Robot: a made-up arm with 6 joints.
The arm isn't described. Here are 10 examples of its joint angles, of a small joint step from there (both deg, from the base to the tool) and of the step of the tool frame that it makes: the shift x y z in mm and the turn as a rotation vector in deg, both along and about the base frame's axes.
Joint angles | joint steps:
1: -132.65 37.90 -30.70 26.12 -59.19 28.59 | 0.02 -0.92 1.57 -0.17 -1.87 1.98
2: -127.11 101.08 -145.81 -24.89 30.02 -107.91 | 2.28 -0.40 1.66 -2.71 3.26 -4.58
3: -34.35 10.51 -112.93 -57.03 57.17 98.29 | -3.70 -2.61 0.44 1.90 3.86 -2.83
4: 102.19 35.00 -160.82 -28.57 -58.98 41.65 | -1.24 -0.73 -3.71 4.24 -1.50 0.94
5: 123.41 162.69 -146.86 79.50 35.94 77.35 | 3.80 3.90 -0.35 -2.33 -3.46 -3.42
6: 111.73 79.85 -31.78 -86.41 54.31 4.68 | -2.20 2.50 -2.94 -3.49 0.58 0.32
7: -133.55 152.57 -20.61 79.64 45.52 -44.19 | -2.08 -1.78 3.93 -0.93 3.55 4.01
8: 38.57 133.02 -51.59 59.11 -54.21 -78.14 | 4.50 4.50 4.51 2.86 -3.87 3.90
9: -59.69 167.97 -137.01 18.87 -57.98 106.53 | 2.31 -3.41 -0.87 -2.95 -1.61 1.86
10: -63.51 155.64 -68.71 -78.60 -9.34 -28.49 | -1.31 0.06 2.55 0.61 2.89 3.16
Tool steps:
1: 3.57 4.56 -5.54 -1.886 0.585 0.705
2: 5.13 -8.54 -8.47 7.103 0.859 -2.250
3: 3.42 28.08 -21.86 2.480 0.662 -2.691
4: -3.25 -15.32 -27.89 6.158 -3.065 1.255
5: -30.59 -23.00 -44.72 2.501 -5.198 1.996
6: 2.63 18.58 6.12 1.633 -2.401 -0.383
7: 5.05 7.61 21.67 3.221 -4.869 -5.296
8: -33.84 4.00 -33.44 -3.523 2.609 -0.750
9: 25.15 16.13 46.56 -6.097 -2.092 4.059
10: -19.15 7.45 -3.92 2.264 3.632 -5.347
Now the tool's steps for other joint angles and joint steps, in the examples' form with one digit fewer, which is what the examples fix.
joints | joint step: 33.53 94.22 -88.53 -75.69 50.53 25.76 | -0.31 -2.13 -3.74 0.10 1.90 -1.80
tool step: -12.2 -12.6 31.6 1.42 -3.90 -1.84
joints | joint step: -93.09 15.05 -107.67 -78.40 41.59 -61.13 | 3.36 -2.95 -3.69 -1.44 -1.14 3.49
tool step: -21.0 39.9 -23.7 -9.08 1.13 4.40
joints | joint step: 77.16 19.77 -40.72 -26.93 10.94 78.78 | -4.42 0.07 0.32 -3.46 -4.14 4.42
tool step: -4.4 -0.1 4.8 3.50 -0.72 -2.77
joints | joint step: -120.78 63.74 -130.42 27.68 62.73 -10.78 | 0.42 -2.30 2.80 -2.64 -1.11 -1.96
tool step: 1.8 10.6 -4.7 0.00 2.48 -2.61
